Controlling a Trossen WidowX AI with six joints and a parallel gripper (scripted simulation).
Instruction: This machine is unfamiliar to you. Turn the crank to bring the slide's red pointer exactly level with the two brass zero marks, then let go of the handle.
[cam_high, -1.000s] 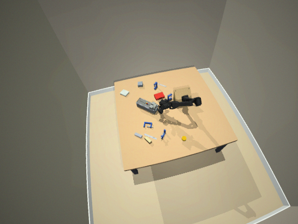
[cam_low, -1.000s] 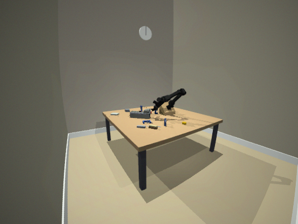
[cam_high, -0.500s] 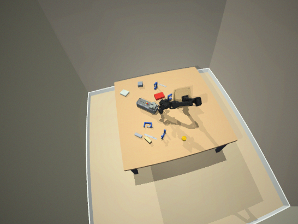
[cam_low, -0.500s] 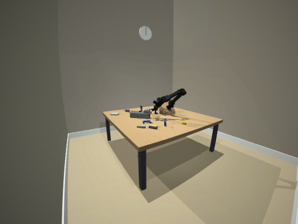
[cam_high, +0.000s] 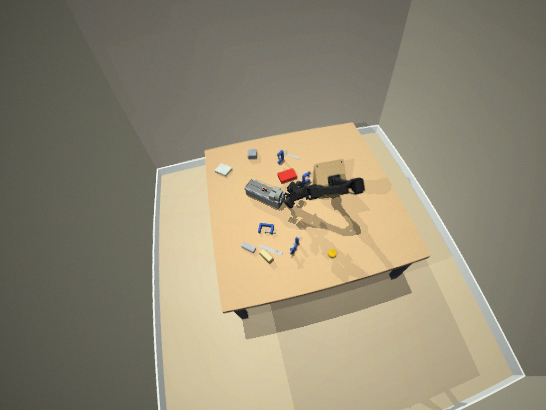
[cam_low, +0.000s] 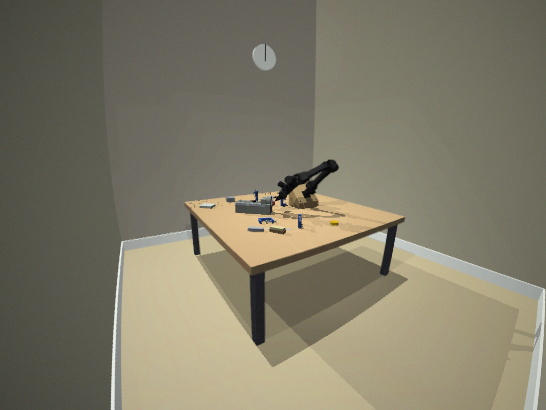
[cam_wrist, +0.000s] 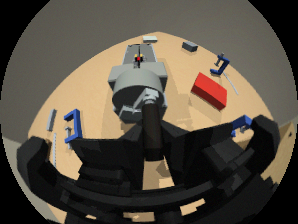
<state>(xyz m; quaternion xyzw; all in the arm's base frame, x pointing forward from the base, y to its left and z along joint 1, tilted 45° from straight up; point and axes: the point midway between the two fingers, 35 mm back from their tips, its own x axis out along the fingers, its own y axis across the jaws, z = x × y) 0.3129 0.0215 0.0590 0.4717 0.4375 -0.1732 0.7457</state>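
My gripper tip is now 20 mm below the dark crank handle, 10 mm to the right of it and 10 mm past it. Also, from my gripper tip: red pointer: 120 mm ahead, 90 mm to the right, 10 mm below; then tan block: 330 mm to the left, 210 mm ahead, 80 mm below; then yellow disc: 420 mm to the left, 170 mm behind, 80 mm below.
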